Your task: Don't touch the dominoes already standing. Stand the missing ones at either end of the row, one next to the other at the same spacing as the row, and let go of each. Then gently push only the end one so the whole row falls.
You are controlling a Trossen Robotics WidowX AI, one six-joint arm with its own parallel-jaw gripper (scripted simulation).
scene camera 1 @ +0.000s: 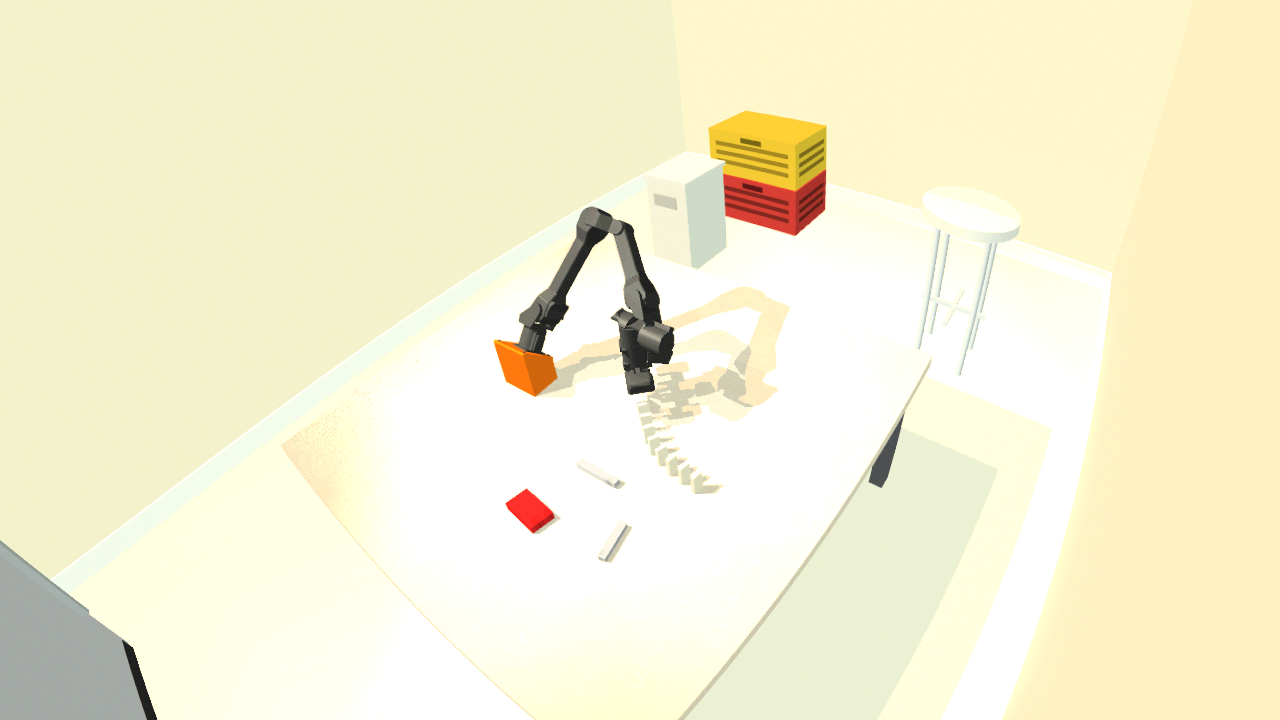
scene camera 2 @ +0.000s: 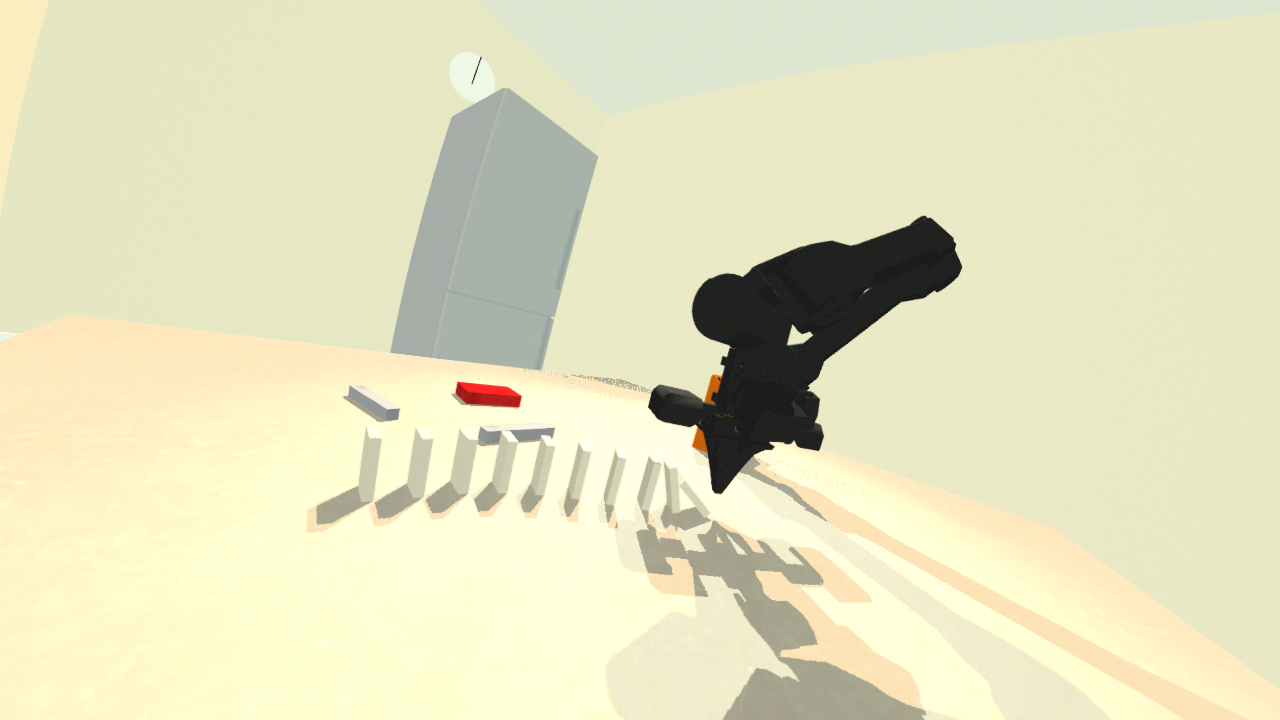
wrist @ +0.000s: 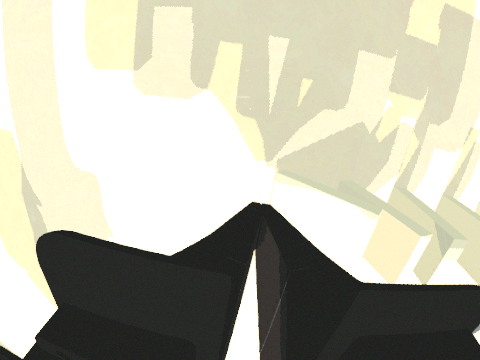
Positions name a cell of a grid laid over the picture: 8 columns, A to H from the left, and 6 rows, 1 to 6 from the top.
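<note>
My gripper (scene camera 2: E5), which I can also see as my gripper (scene camera 1: D4) and my gripper (wrist: E4), is shut and holds nothing. There is a domino (wrist: F4), and there is a domino (wrist: G5) as well. I see a domino (scene camera 2: E4) too, and with it a domino (scene camera 2: D4), a domino (scene camera 2: D4), a domino (scene camera 2: D4) and a domino (scene camera 2: D4).
</note>
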